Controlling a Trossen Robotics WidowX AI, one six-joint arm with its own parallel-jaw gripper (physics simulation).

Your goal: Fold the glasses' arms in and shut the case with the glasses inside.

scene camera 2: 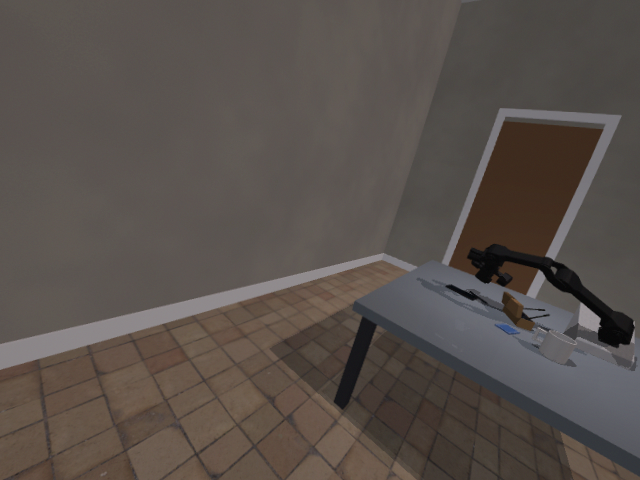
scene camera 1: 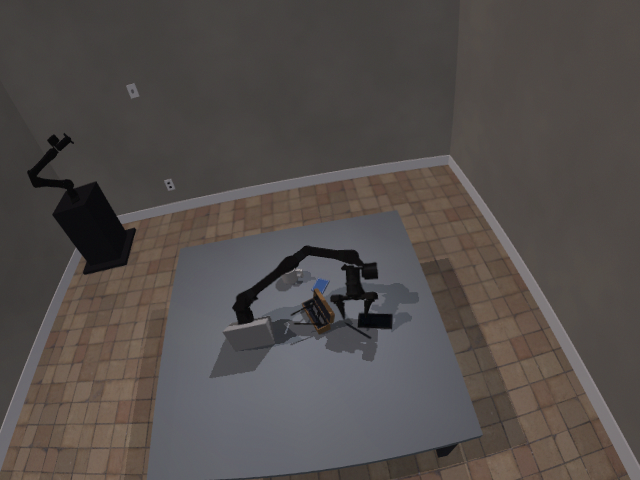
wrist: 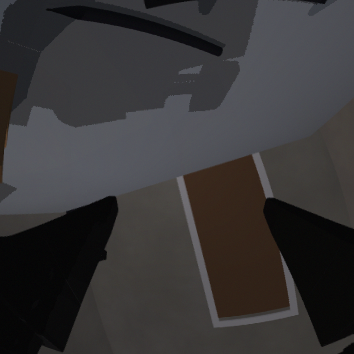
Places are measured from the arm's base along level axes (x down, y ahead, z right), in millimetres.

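Pixels of known places: gripper, fingertip midpoint: [scene camera 1: 354, 318] [wrist: 191, 204]; arm's base at its link origin: [scene camera 2: 608, 337] [scene camera 1: 245, 322].
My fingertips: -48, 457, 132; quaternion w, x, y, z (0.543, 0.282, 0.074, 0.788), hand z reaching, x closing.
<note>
For each thing: its top centre in the pictures, then the offset to it from my fingertips, as dx, dy, dz. "*": a spot on its surface instead.
- tan glasses case at a spot on its surface: [scene camera 1: 325, 308] * +38, -104, -109
- black pen at its top centre: [wrist: 149, 29] [scene camera 1: 357, 329] [scene camera 2: 479, 297] +123, +9, -20
- black phone-like slab at its top centre: [scene camera 1: 375, 320] [scene camera 2: 461, 291] +124, +97, -45
- blue card at its top centre: [scene camera 1: 320, 285] [scene camera 2: 507, 328] +127, -99, -312
- white mug at a spot on its surface: [scene camera 1: 293, 277] * +89, -216, -363
The tan glasses case [scene camera 1: 325, 308] [scene camera 2: 512, 308] stands open on the table, its lid raised steeply. Part of it shows at the left edge of the wrist view [wrist: 6, 120]. The dark glasses [scene camera 1: 306, 323] [scene camera 2: 538, 315] lie in its base, and both their arms stick out over the side away from the lid, unfolded. My gripper [scene camera 1: 354, 315] [scene camera 2: 496, 280] [wrist: 191, 204] is open and empty, above the table on the outer side of the raised lid. The lid hides the glasses' front in scene camera 2.
A black pen [scene camera 1: 358, 330] [scene camera 2: 479, 298] [wrist: 150, 30] and a black phone-like slab [scene camera 1: 375, 321] [scene camera 2: 460, 291] lie below and beyond my gripper. A blue card [scene camera 1: 321, 285] [scene camera 2: 507, 329] and a white mug [scene camera 1: 293, 277] [scene camera 2: 558, 347] are near the case. A pale block [scene camera 1: 250, 334] stands by my arm's base.
</note>
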